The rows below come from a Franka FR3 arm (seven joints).
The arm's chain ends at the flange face. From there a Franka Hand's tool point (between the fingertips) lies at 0.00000 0.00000 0.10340 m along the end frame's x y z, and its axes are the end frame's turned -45 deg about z.
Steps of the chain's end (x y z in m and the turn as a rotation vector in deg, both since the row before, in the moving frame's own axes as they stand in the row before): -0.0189 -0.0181 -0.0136 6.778 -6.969 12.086; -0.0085 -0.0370 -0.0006 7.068 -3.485 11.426; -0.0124 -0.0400 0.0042 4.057 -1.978 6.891; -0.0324 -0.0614 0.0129 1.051 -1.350 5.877; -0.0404 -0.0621 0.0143 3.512 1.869 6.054
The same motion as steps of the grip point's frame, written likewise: 0.0010 -0.0435 -0.0151 9.721 -0.135 12.086; 0.0260 -0.0451 -0.0016 7.462 2.534 11.426; 0.0226 -0.0446 0.0039 4.267 1.470 6.891; 0.0203 -0.0694 0.0129 1.698 -0.211 5.877; 0.0223 -0.0742 0.0141 1.162 3.805 6.054
